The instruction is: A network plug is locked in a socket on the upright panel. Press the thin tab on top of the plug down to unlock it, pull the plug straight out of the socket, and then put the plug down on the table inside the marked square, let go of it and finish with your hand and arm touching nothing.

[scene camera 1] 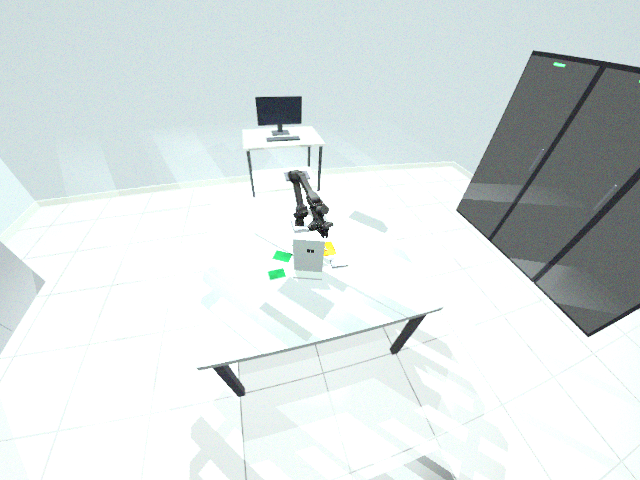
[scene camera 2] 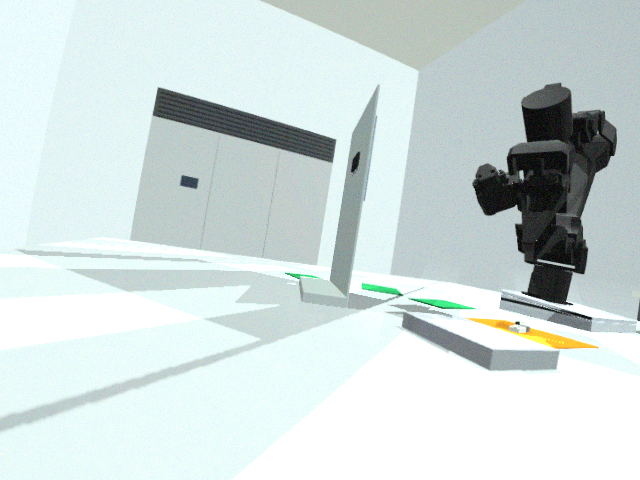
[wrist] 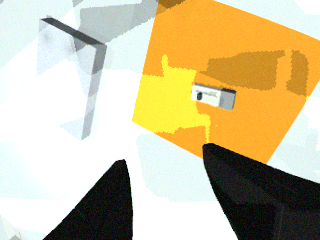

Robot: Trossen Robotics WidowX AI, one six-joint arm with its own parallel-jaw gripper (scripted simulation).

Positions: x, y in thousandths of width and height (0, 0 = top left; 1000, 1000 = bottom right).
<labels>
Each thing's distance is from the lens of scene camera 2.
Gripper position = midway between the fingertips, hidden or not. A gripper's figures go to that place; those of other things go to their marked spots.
my gripper (scene camera 2: 826, 528): 45 cm
low grey slab (scene camera 2: 771, 728): 24 cm
</labels>
